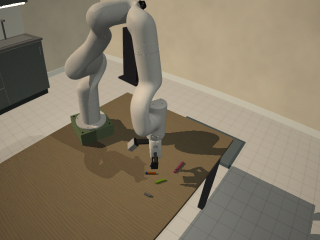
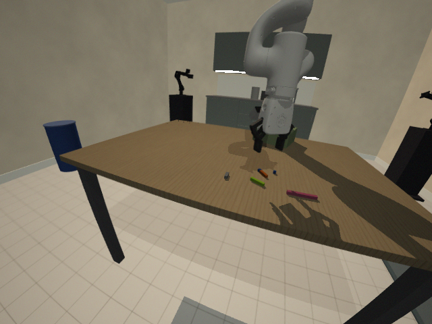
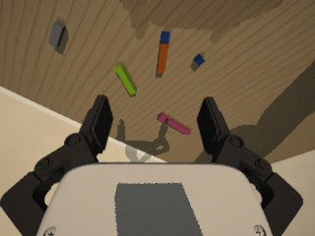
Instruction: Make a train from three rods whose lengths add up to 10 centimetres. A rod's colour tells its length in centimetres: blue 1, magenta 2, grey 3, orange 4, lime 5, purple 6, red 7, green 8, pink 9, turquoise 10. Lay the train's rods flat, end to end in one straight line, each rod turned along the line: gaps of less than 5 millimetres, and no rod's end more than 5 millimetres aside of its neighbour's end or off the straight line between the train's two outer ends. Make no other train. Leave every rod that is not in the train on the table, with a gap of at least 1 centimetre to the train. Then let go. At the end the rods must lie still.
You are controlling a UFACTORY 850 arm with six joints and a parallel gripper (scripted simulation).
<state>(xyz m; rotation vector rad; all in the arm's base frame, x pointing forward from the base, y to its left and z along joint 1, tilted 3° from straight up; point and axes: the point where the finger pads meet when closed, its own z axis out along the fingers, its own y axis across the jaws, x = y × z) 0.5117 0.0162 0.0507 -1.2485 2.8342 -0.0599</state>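
Right now my hand is 10 cm above the lime rod, 5 cm short of it and 1 cm to the left of it. From my hand the other things lie so: pink rod 13 cm to the left, 10 cm below, 6 cm ahead; grey rod 11 cm to the right, 10 cm below, 7 cm ahead; orange rod 10 cm below, 1 cm behind.
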